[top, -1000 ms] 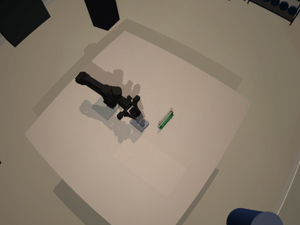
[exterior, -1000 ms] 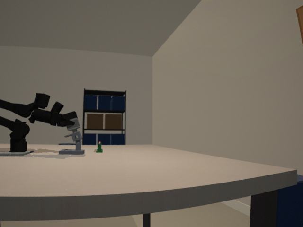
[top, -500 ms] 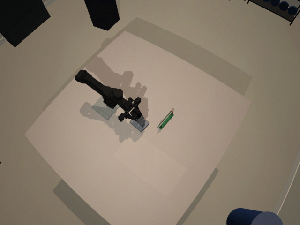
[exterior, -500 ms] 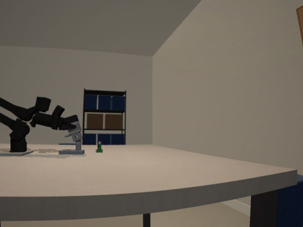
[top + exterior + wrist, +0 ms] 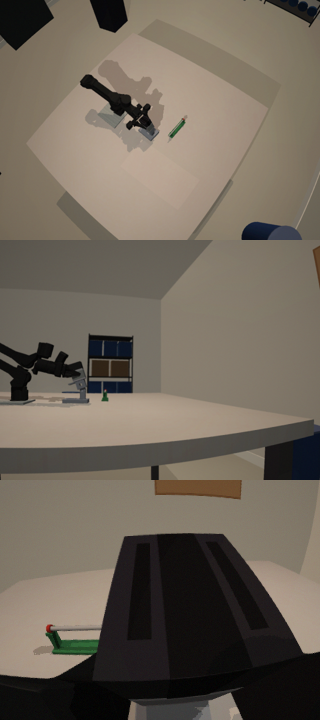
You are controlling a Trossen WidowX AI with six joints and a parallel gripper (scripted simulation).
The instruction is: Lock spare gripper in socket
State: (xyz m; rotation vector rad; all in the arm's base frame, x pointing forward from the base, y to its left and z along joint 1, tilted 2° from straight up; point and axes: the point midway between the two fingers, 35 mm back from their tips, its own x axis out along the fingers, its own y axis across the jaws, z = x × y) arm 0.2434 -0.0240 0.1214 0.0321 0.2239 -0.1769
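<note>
The spare gripper lies 10 mm behind my gripper tip. From my gripper tip the other things lie so: green cradle: 130 mm ahead, 110 mm to the left, 100 mm below; grey mount: 80 mm below, 10 mm behind.
</note>
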